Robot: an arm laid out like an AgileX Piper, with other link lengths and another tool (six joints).
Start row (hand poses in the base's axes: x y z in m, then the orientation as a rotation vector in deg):
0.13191 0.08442 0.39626 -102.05 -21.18 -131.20
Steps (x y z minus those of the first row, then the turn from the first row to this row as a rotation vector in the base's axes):
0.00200 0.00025 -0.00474 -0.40 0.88 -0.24
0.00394 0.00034 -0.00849 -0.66 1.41 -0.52
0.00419 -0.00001 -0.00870 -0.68 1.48 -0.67
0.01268 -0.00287 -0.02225 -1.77 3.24 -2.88
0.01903 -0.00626 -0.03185 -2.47 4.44 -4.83
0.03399 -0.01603 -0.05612 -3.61 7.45 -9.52
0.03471 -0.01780 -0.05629 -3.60 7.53 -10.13
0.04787 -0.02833 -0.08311 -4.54 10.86 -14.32
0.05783 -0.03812 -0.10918 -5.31 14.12 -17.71
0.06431 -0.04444 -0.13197 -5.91 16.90 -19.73
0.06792 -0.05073 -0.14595 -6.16 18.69 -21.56
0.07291 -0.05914 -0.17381 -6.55 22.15 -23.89
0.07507 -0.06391 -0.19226 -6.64 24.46 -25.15
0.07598 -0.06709 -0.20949 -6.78 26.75 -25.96
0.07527 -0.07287 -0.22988 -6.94 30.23 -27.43
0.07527 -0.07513 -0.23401 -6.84 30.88 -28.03
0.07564 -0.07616 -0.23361 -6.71 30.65 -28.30
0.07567 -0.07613 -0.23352 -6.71 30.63 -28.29
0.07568 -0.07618 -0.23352 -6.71 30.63 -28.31
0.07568 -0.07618 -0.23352 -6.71 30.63 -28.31
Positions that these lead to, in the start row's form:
0.13391 0.08467 0.39152 -103.33 -21.32 -130.59
0.13585 0.08476 0.38777 -104.19 -21.31 -130.31
0.13610 0.08441 0.38756 -104.36 -21.20 -130.34
0.14459 0.08155 0.37401 -108.08 -20.41 -130.26
0.15094 0.07816 0.36441 -110.88 -19.43 -130.44
0.16590 0.06839 0.34014 -117.50 -16.25 -130.43
0.16662 0.06662 0.33997 -117.95 -15.69 -130.72
0.17978 0.05609 0.31315 124.21 12.43 129.37
0.18974 0.04630 0.28708 126.19 9.33 123.82
0.19622 0.03998 0.26429 128.14 7.53 119.56
0.19983 0.03369 0.25031 129.08 5.72 116.61
0.20482 0.02528 0.22245 131.39 3.31 111.56
0.20698 0.02051 0.20400 133.03 1.80 108.41
0.20789 0.01733 0.18677 134.82 0.78 105.45
0.20718 0.01155 0.16638 137.27 -1.04 100.81
0.20718 0.00929 0.16225 137.56 -1.82 99.85
0.20755 0.00826 0.16265 137.22 -2.17 100.04
0.20758 0.00829 0.16274 137.21 -2.16 100.07
0.20759 0.00824 0.16274 137.19 -2.17 100.06
0.20759 0.00824 0.16274 137.19 -2.17 100.06

